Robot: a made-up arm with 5 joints.
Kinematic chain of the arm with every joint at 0, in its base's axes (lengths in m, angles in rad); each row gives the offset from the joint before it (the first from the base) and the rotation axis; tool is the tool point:
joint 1: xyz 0 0 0.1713 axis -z
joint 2: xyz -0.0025 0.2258 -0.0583 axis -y
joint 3: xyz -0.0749 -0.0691 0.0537 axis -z
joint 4: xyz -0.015 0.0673 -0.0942 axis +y
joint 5: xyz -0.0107 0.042 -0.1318 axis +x
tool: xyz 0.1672 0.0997 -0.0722
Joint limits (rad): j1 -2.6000..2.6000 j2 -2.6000..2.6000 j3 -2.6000..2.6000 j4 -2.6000..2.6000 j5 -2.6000..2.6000
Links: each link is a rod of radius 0.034 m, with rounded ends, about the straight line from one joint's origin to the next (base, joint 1, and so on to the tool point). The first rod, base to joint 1, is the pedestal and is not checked.
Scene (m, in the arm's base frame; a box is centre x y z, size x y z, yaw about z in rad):
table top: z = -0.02
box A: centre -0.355 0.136 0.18 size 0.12 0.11 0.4 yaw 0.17
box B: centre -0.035 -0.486 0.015 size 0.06 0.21 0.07 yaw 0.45
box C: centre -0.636 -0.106 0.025 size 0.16 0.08 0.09 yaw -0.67
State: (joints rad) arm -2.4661 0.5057 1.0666 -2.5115 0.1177
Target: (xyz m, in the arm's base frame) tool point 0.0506 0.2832 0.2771
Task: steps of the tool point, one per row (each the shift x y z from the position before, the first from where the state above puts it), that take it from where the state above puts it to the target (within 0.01 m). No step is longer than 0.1 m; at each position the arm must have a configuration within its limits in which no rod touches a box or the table.
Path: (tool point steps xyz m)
1: -0.0299 0.0730 0.0089
2: -0.0038 0.0729 0.0054
3: 0.0198 0.0642 0.0016
4: -0.0116 0.0822 -0.0080
5: 0.0215 0.0832 -0.0124
6: 0.0528 0.0717 -0.0165
7: 0.0775 0.0491 -0.0205
8: 0.0923 0.0192 -0.0242

